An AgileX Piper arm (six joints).
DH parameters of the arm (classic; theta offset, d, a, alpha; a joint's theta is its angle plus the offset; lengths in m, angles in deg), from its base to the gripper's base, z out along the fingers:
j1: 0 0.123 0 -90
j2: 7.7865 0 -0.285 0
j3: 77.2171 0 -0.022 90
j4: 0 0.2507 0 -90
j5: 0 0 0 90
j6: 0 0.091 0 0
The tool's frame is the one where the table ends.
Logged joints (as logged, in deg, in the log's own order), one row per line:
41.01 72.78 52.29 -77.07 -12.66 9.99
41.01 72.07 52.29 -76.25 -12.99 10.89
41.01 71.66 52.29 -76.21 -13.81 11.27
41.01 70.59 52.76 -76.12 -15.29 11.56
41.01 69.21 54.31 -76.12 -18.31 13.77
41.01 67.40 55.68 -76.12 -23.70 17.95
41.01 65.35 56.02 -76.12 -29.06 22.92
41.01 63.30 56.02 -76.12 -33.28 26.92
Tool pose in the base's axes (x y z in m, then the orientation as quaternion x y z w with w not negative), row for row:
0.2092 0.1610 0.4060 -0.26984 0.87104 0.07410 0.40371
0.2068 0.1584 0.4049 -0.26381 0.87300 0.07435 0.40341
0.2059 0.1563 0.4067 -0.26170 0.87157 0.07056 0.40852
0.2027 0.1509 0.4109 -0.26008 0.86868 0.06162 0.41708
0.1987 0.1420 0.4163 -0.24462 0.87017 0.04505 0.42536
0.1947 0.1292 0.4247 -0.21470 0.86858 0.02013 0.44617
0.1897 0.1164 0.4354 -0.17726 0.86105 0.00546 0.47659
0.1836 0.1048 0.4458 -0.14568 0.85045 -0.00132 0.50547
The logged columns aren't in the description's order. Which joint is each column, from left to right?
Columns, left to right: j1, j2, j5, j3, j4, j6.
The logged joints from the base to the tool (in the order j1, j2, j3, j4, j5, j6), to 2 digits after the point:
41.01 72.78 -77.07 -12.66 52.29 9.99
41.01 72.07 -76.25 -12.99 52.29 10.89
41.01 71.66 -76.21 -13.81 52.29 11.27
41.01 70.59 -76.12 -15.29 52.76 11.56
41.01 69.21 -76.12 -18.31 54.31 13.77
41.01 67.40 -76.12 -23.70 55.68 17.95
41.01 65.35 -76.12 -29.06 56.02 22.92
41.01 63.30 -76.12 -33.28 56.02 26.92

